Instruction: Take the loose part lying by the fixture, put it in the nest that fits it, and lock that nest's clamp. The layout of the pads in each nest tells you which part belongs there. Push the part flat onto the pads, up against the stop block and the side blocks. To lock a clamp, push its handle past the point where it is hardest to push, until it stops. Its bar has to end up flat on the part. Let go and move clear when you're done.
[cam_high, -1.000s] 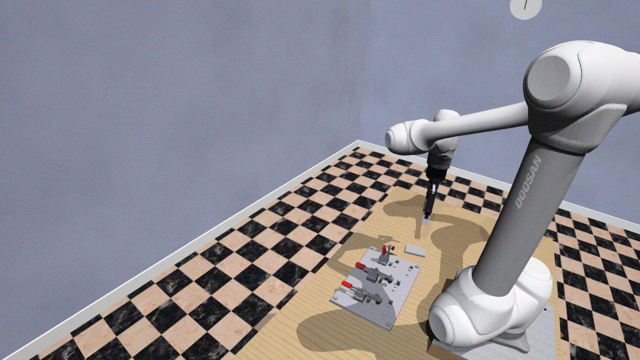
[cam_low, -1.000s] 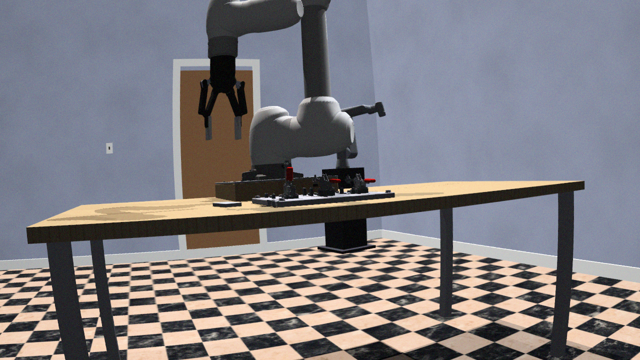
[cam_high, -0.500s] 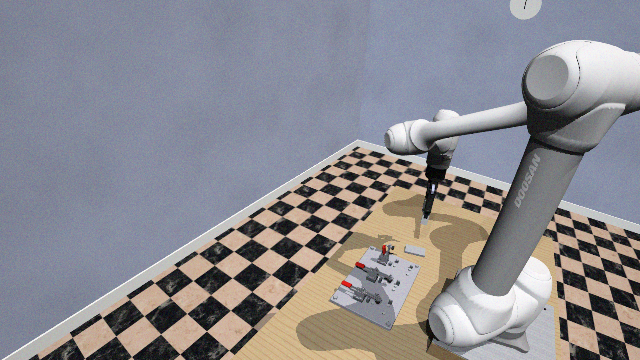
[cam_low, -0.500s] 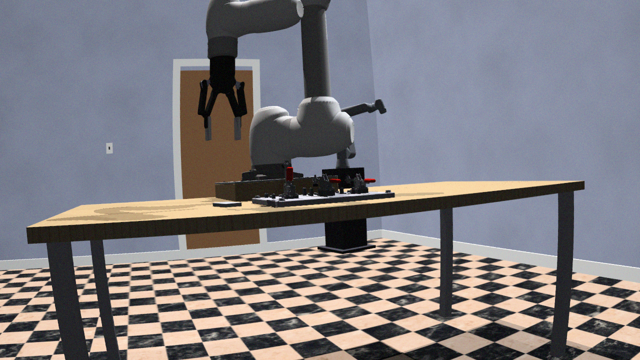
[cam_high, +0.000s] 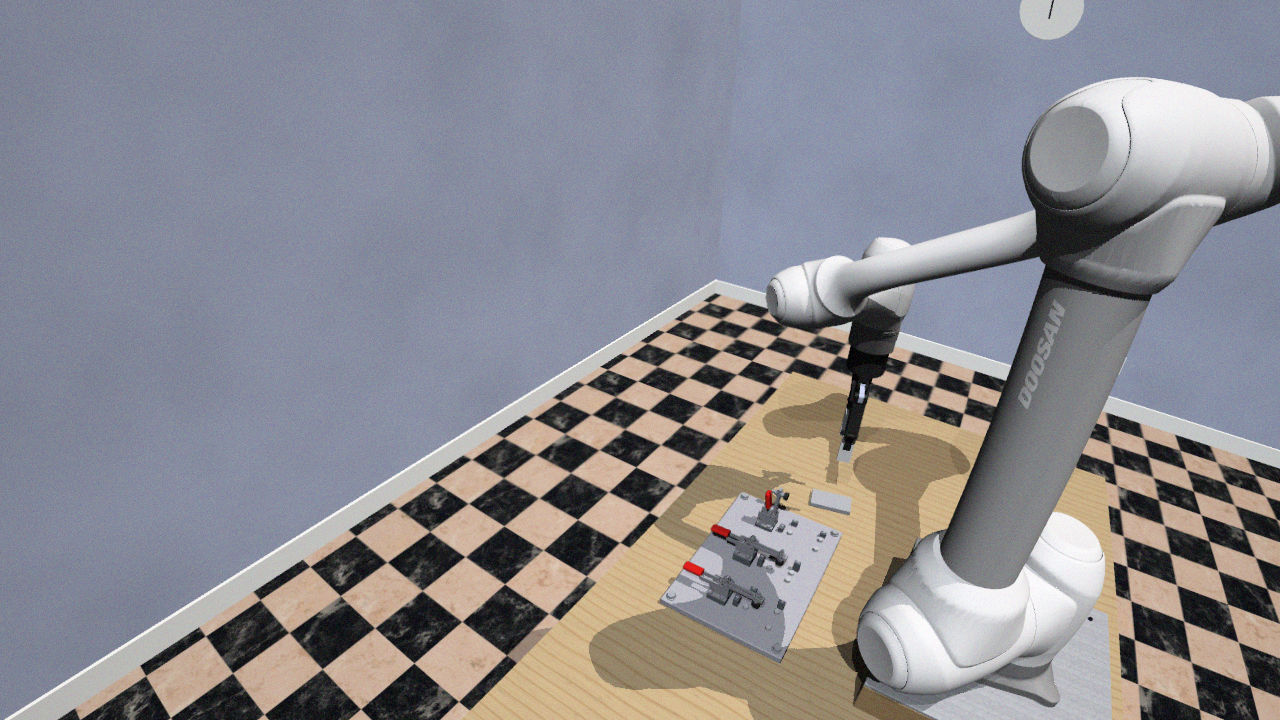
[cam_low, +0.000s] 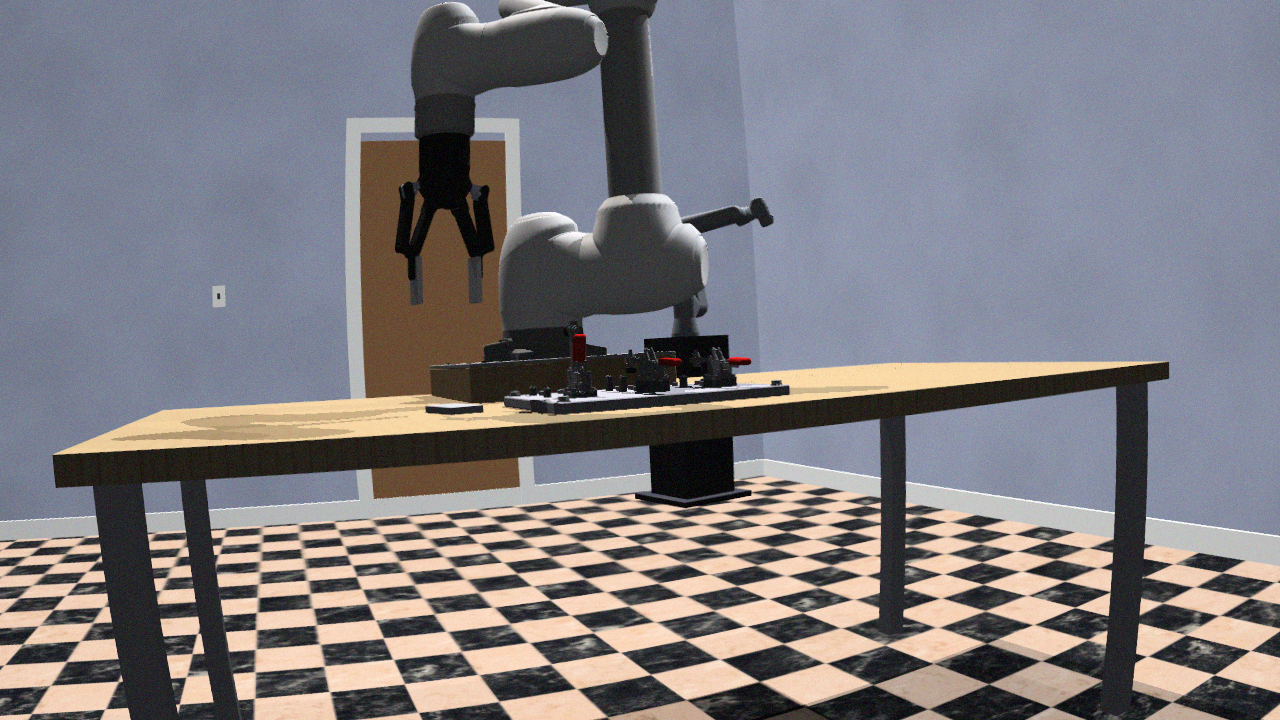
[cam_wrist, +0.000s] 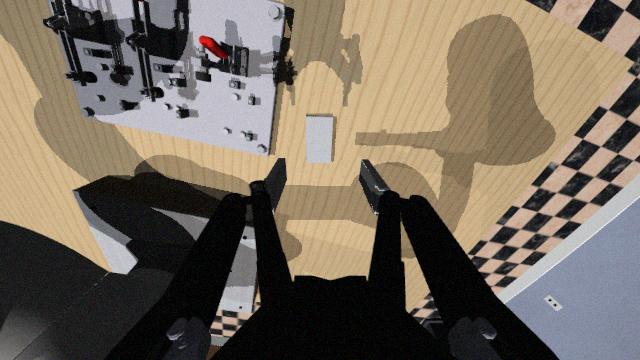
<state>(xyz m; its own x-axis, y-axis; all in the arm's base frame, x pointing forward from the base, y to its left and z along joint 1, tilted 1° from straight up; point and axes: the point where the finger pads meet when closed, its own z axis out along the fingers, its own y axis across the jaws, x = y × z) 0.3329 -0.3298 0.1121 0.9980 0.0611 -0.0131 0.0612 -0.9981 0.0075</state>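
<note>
My gripper is now 17 cm above the flat grey part. The rest, counted from my hand: grey fixture plate 10 cm ahead, 26 cm to the left, 17 cm below.
</note>
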